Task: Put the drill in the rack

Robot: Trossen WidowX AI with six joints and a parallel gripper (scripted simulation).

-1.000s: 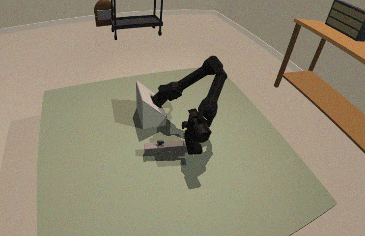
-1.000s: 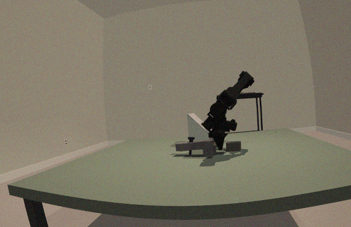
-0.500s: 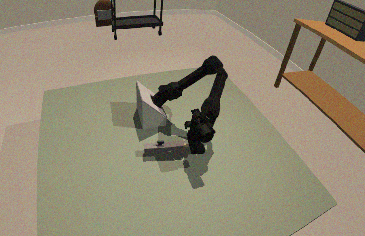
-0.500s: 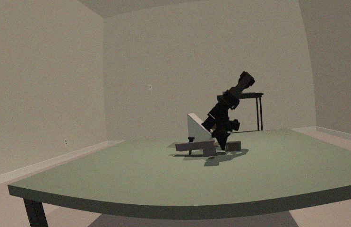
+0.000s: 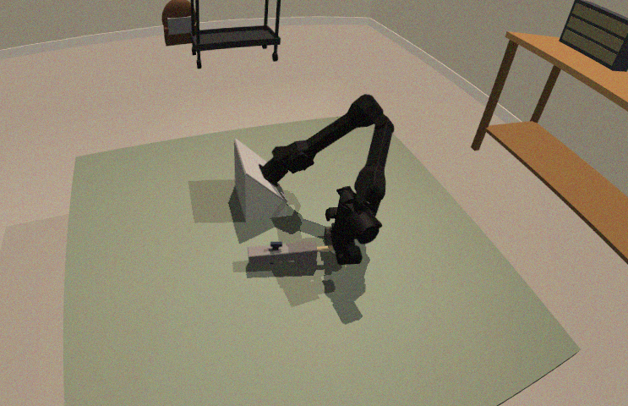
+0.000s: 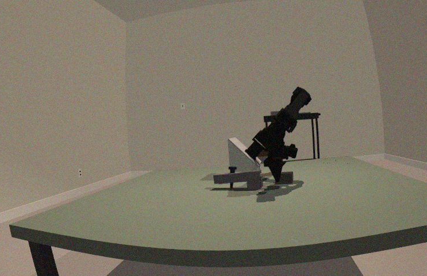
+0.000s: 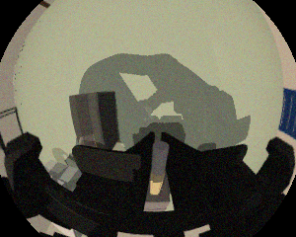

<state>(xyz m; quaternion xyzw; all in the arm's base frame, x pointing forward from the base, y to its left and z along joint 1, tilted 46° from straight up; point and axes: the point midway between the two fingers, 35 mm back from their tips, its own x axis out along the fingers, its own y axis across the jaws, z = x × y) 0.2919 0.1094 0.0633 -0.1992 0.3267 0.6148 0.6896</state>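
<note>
The drill lies 1 cm behind my gripper tip, 5 cm to the right of it and 3 cm above it. Round my gripper tip: rack: 7 cm behind, 3 cm to the left; grey block: 3 cm behind, 15 cm to the right, 2 cm above; dark key: 4 cm behind, 17 cm to the right, 3 cm above.
</note>
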